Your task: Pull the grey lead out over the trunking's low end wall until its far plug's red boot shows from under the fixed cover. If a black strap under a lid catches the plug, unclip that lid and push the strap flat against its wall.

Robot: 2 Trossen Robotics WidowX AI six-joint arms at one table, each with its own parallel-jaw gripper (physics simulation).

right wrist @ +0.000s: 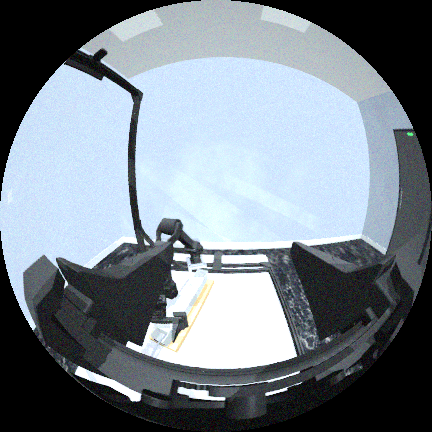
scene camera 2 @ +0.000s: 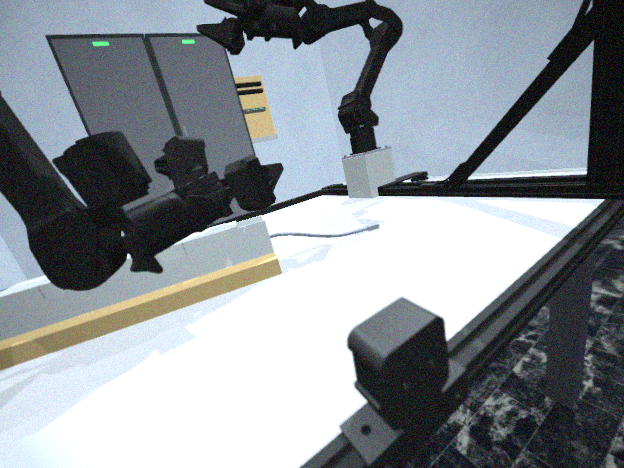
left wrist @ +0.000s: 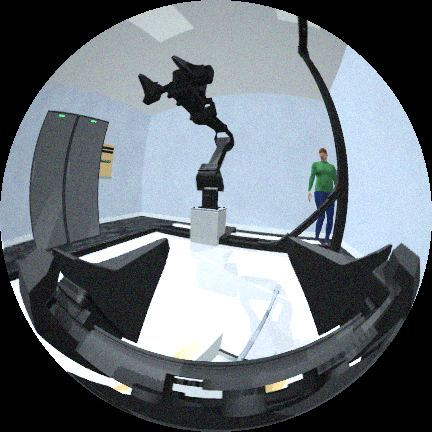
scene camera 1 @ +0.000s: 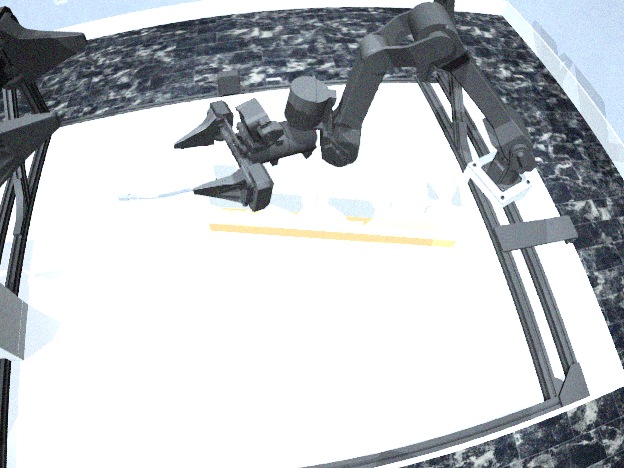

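Seen in the pictures: left gripper, fingertip midpoint: [right wrist: 155, 341] [left wrist: 229, 244] [scene camera 1: 182, 167]; right gripper, fingertip midpoint: [right wrist: 234, 248] [scene camera 2: 200, 15] [left wrist: 153, 64] [scene camera 1: 72, 74]; left arm's base at its link origin: [right wrist: 195, 260] [scene camera 1: 501, 174]; right arm's base at its link origin: [scene camera 2: 365, 151] [left wrist: 209, 207].
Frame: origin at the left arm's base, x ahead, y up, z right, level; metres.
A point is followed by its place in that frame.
Observation:
The grey lead [scene camera 1: 161, 194] {x 0.556, y -0.025, z 0.261 m} [scene camera 2: 327, 235] {x 0.551, y -0.026, z 0.260 m} [left wrist: 257, 327] {x 0.514, y -0.005, z 0.230 m} runs out of the near end of the pale trunking [scene camera 2: 221, 249] {x 0.403, y 0.010, z 0.190 m} and lies on the table, ending in a small pale plug [scene camera 1: 124, 197] {x 0.622, y -0.034, z 0.299 m} [left wrist: 277, 288] {x 0.618, y -0.033, z 0.302 m}. My left gripper [scene camera 1: 185, 168] {x 0.515, y 0.097, z 0.188 m} [left wrist: 229, 244] {x 0.515, y 0.097, z 0.188 m} is open above the trunking's lead end, its fingers pointing out along the lead. One finger hides where the lead leaves the trunking in scene camera 1. No red boot or black strap can be made out; lids and cover are washed out by glare. My right gripper [scene camera 1: 72, 79] {x 0.594, y 0.405, z 0.039 m} [scene camera 2: 202, 15] {x 0.594, y 0.405, z 0.039 m} [left wrist: 153, 65] {x 0.594, y 0.405, z 0.039 m} [right wrist: 234, 248] {x 0.594, y 0.405, z 0.039 m} is open, high and away from the trunking.
A yellow-orange strip [scene camera 1: 327, 234] {x 0.347, y -0.027, z 0.057 m} [scene camera 2: 252, 266] {x 0.415, y -0.017, z 0.233 m} [right wrist: 200, 310] {x 0.333, y -0.028, z 0.045 m} runs along the trunking's side. Dark frame rails [scene camera 1: 524, 302] {x 0.125, y -0.027, z -0.212 m} [scene camera 2: 529, 266] edge the table. A dark block [scene camera 2: 398, 347] {x 0.326, y 0.012, z 0.472 m} stands on the near rail. A person in green [left wrist: 324, 175] stands beyond the table.

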